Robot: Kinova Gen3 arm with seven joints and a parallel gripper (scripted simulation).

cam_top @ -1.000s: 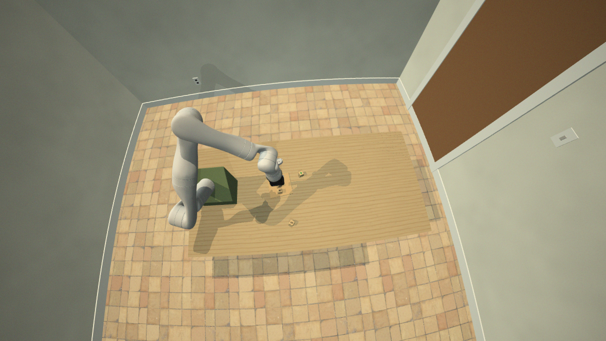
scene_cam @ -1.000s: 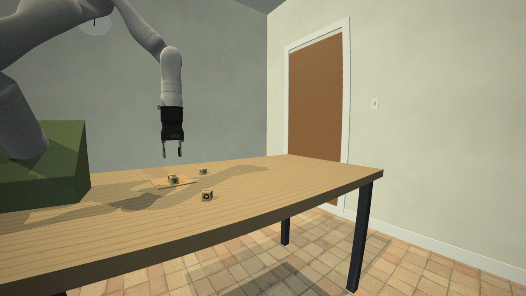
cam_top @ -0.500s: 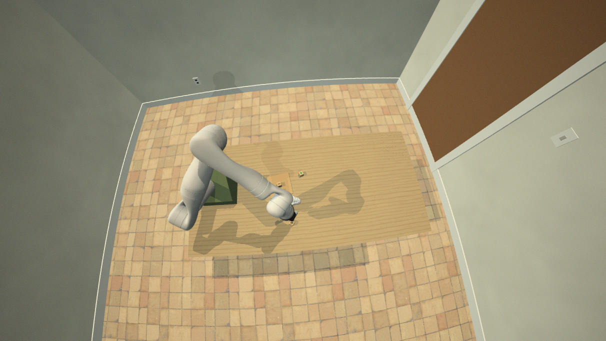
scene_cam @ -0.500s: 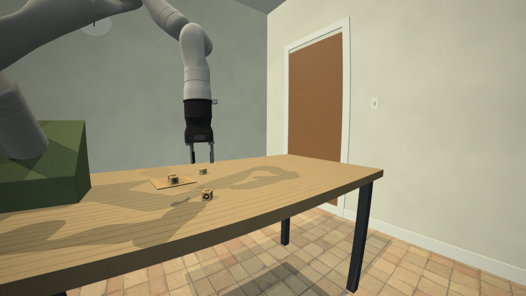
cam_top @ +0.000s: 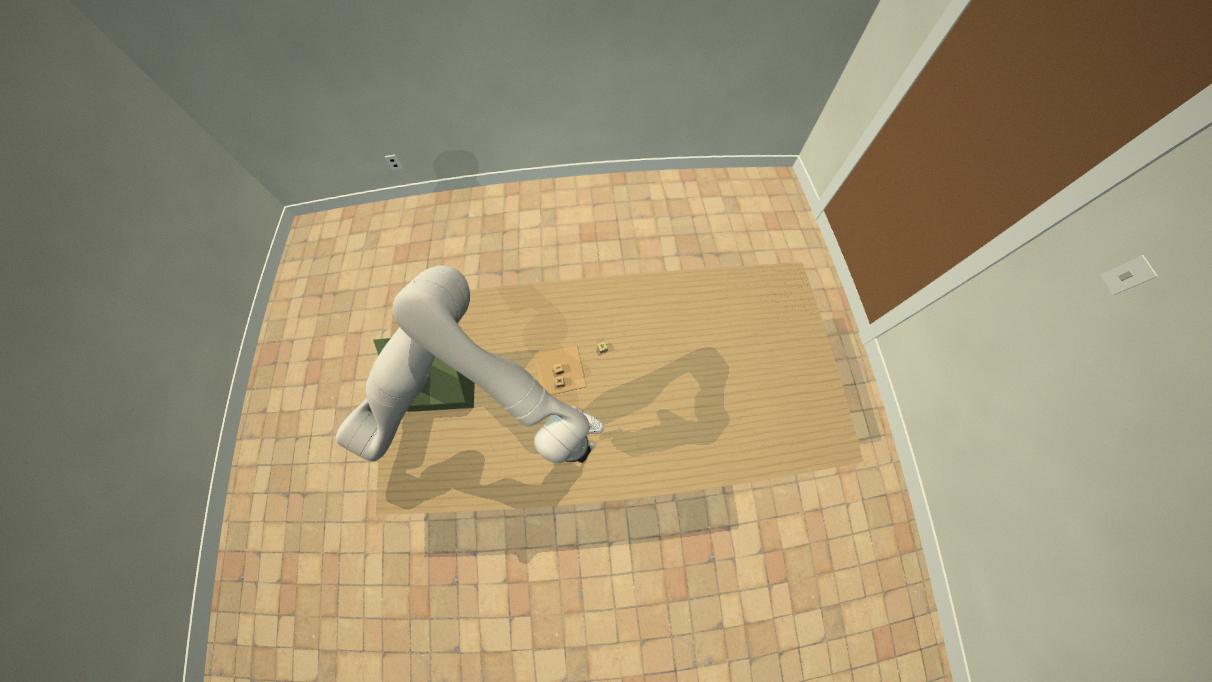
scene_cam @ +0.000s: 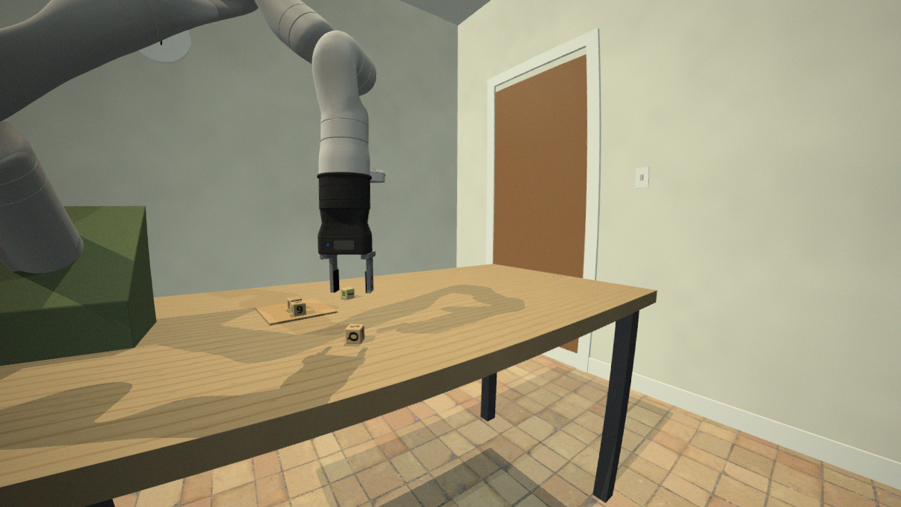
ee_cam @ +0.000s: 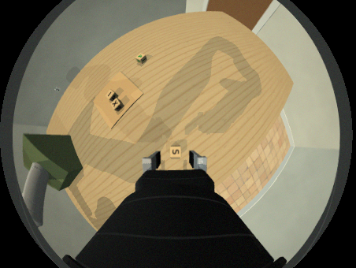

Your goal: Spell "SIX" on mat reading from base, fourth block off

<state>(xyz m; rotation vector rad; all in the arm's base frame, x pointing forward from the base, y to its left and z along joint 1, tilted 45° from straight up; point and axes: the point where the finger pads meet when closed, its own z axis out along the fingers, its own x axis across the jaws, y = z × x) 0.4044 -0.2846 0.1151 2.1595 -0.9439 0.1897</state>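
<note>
Right now my hand is 9 cm above the tan block. From my hand the other things lie so: tan mat (24 cm to the left, 10 cm below, 2 cm behind).
</note>
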